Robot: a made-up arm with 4 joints.
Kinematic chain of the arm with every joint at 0, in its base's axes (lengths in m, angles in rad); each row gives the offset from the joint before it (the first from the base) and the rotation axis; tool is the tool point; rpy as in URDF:
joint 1: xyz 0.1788 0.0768 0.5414 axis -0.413 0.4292 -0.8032
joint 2: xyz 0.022 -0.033 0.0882 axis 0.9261 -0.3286 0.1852
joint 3: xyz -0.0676 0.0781 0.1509 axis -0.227 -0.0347 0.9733
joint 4: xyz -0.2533 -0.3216 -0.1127 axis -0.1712 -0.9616 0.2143
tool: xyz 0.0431 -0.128 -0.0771 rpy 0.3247 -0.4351 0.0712
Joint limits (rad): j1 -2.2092..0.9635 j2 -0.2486..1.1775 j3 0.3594..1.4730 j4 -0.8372..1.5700
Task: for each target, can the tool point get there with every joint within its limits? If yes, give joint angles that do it. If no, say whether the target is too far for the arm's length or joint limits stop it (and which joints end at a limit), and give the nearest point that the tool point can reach.
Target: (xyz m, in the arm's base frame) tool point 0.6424 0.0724 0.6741
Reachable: yes | joints -1.1822 0.5805 1.1240 -0.3262
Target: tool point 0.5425 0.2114 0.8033
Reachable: yes | joints -1.6098 0.7665 1.1578 0.0522
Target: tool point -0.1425 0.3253 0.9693
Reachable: no: joint limits stop it (at a limit: joint 1, joint 2, joint 3, joint 4) | nearest point -0.1230 -0.0446 0.9702 | short by 0.370 m
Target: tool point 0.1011 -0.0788 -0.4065
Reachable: no: too far | nearest point 0.2286 -0.1162 0.1622 | short by 0.584 m
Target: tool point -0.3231 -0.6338 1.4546
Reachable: no: too far | nearest point -0.0344 -0.2261 0.9309 | short by 0.724 m
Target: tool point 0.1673 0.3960 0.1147
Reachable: no: joint limits stop it (at a limit: joint 2, joint 3, joint 4) | nearest point 0.4168 0.3525 0.3159 | short by 0.323 m
